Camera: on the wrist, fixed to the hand. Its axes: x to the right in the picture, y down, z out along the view.
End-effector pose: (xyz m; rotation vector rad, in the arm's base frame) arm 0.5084 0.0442 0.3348 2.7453 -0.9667 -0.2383
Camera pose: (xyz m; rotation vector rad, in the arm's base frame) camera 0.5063 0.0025 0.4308 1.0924 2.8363 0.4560
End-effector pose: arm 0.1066 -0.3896 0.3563 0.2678 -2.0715 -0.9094
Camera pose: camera 0.1690 -0.4002 0.4398 -2.6173 -0.6183 1.1615
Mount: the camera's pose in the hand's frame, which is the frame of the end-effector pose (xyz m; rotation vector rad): 0.0172 0.0578 -0.0856 -0.0578 0.8698 -2.9762
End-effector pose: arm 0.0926 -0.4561 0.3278 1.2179 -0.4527 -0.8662
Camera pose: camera 0.1837 -0.4110 0.3528 -0.8074 -1.9422 1.4368
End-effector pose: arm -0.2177 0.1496 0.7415 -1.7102 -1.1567 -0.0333
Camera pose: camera -0.1276 0.0969 0.7495 1.2909 -1.6024 -2.0487
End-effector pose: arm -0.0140 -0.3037 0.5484 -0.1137 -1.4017 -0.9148
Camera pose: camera 0.0868 -0.3224 0.5696 -1.9448 -0.3743 1.8849
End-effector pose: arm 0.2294 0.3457 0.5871 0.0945 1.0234 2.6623
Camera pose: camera 0.1851 0.2545 0.5610 -1.2949 0.1327 -0.2221
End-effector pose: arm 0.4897 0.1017 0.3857 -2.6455 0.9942 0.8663
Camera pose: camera 0.5017 0.0177 0.4470 -1.2006 -2.3500 -0.9275
